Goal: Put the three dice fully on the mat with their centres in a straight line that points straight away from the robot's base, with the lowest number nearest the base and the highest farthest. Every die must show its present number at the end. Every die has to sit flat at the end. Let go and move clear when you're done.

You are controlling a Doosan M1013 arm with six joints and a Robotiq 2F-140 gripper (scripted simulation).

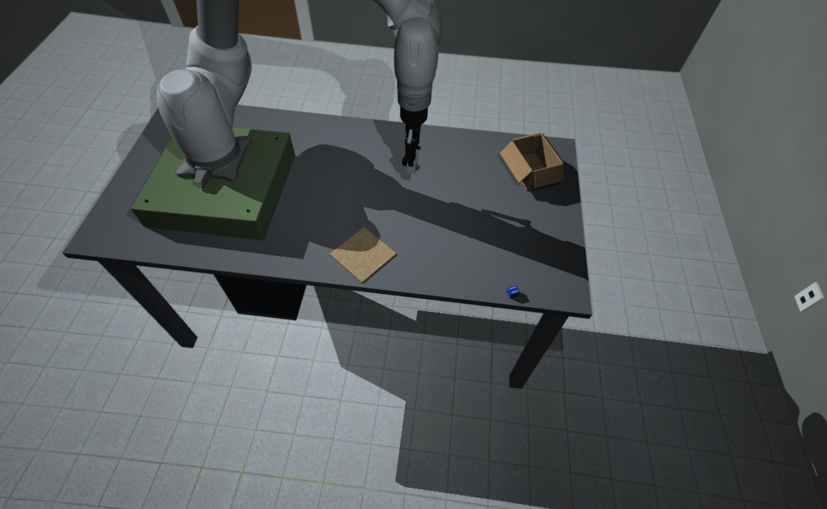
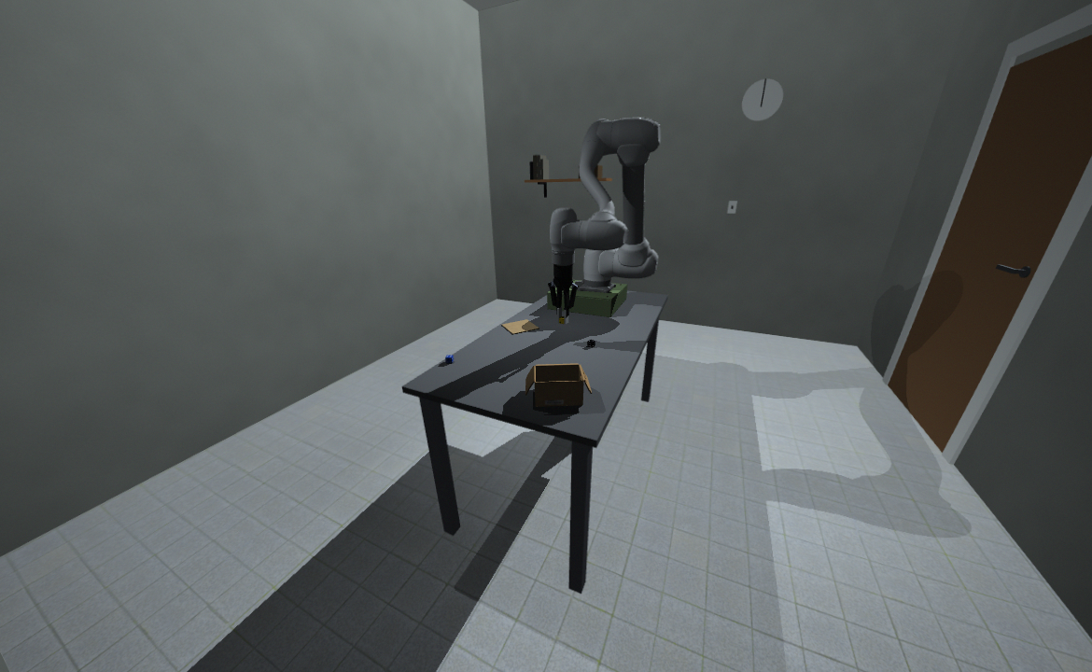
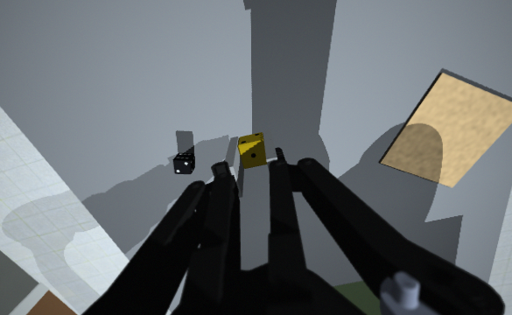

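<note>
Right now my hand is 27 cm to the left of the tan mat, 13 cm above it and 12 cm past it. From my hand the other things lie so: cardboard box 39 cm ahead, 14 cm to the left, 9 cm below; black die 12 cm to the left, 12 cm below, 3 cm behind; yellow die 2 cm below.
</note>
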